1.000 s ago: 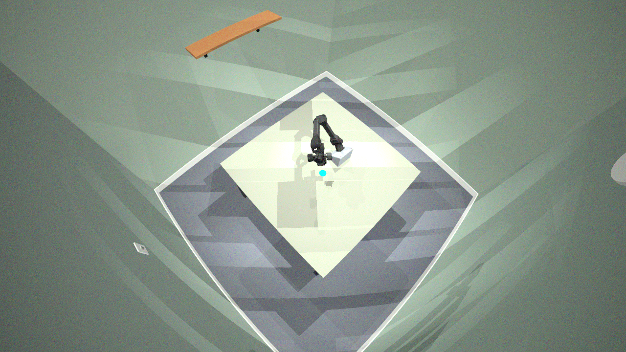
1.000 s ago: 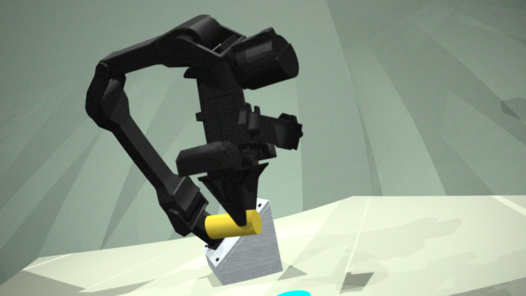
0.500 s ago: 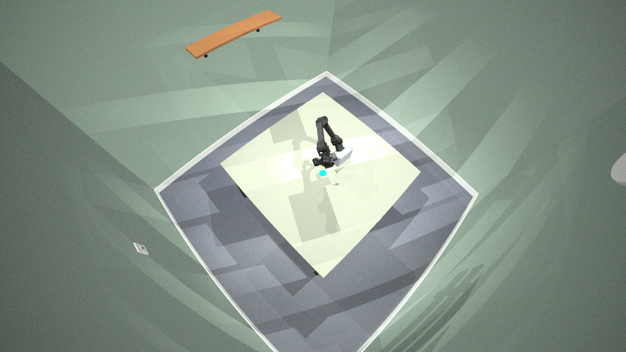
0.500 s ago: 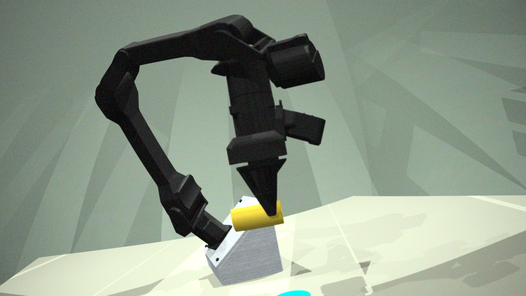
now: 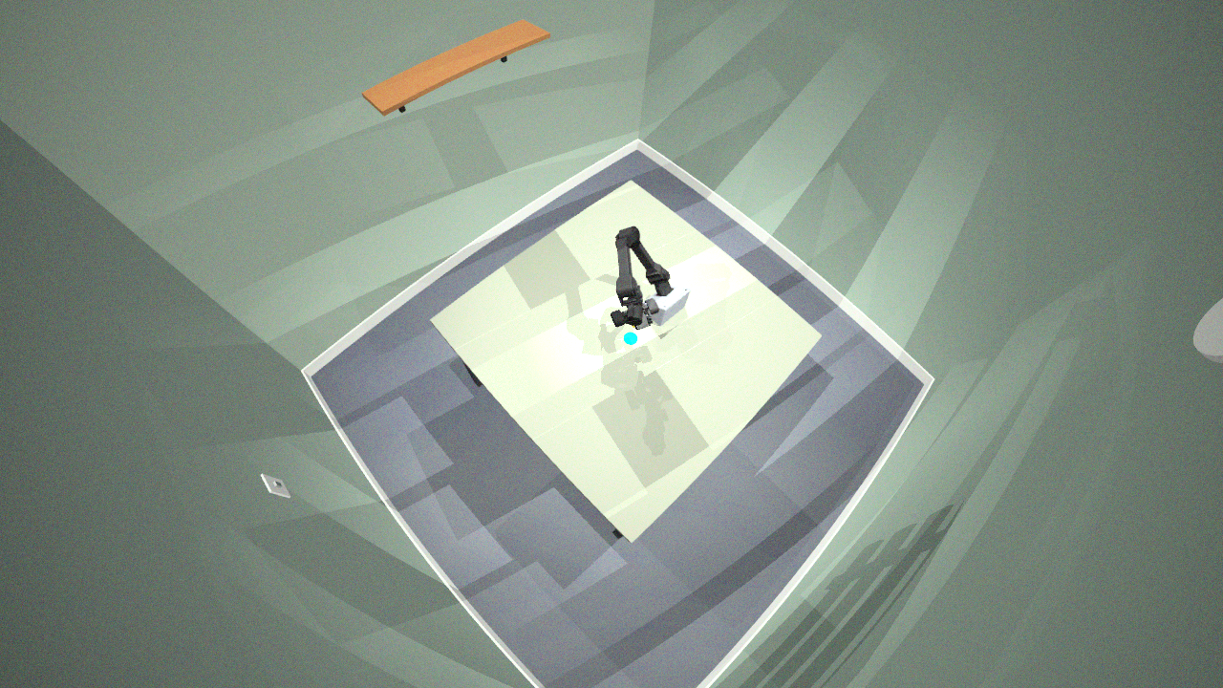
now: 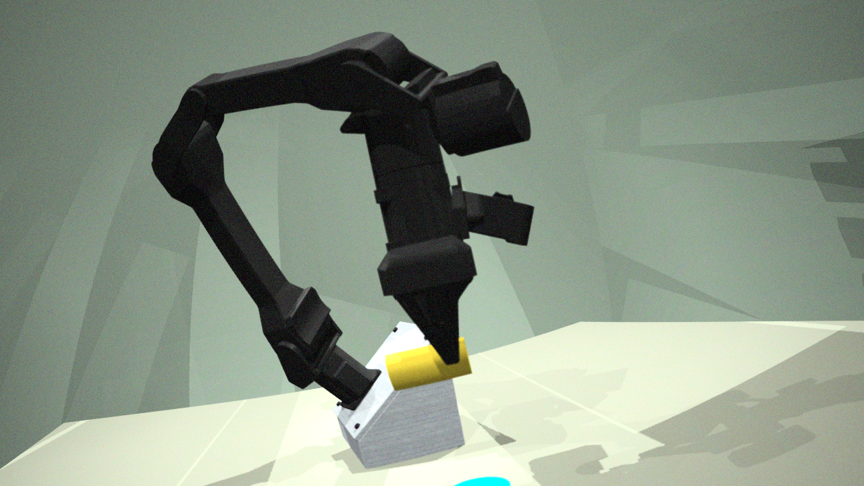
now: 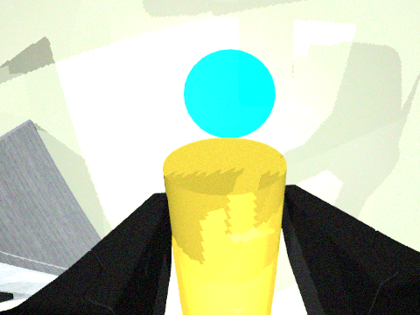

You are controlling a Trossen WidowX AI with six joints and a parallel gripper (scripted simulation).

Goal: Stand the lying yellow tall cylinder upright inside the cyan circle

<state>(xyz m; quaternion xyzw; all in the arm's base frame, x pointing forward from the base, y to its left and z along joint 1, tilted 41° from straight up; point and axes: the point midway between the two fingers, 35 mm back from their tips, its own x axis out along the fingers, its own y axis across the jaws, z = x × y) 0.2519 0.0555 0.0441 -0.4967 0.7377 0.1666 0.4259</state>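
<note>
Right now the cyan circle is 140 mm below my gripper tip and 10 mm ahead of it. From my gripper tip the other things lie so: yellow tall cylinder: 20 mm to the right, 10 mm behind.
</note>
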